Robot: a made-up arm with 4 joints.
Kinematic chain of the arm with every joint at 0, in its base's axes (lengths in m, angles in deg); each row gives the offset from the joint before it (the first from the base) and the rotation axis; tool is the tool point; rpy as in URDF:
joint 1: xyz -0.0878 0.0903 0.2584 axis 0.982 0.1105 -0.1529
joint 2: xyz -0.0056 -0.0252 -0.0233 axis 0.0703 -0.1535 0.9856
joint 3: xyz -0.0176 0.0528 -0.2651 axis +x
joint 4: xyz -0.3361 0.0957 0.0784 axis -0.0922 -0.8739 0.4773
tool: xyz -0.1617 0.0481 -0.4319 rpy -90 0 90
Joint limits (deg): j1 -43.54..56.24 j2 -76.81..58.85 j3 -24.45..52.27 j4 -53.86..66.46
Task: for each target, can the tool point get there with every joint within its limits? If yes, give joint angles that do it. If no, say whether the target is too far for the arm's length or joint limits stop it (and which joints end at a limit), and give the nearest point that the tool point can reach.
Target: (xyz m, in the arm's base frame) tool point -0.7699 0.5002 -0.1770
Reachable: yes | joints 41.91 22.97 -12.79 -26.73
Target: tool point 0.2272 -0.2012 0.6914
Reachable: no: joint limits stop it (at a limit: joint 1, joint 2, joint 3, joint 4) | nearest point 0.1536 0.5917 0.7993 | short by 0.804 m
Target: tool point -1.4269 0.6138 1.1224
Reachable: no: too far | nearest point -0.7267 0.4694 0.5812 | short by 0.897 m
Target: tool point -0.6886 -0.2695 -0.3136
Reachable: yes | joints -15.05 37.46 -4.16 -26.09
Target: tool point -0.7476 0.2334 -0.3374
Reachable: yes | joints -11.12 -4.94 -9.37 -32.25
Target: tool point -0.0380 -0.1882 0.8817
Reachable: no: joint limits stop it (at a limit: joint 1, joint 3, joint 4) | nearest point -0.0713 0.5974 0.8471 | short by 0.787 m
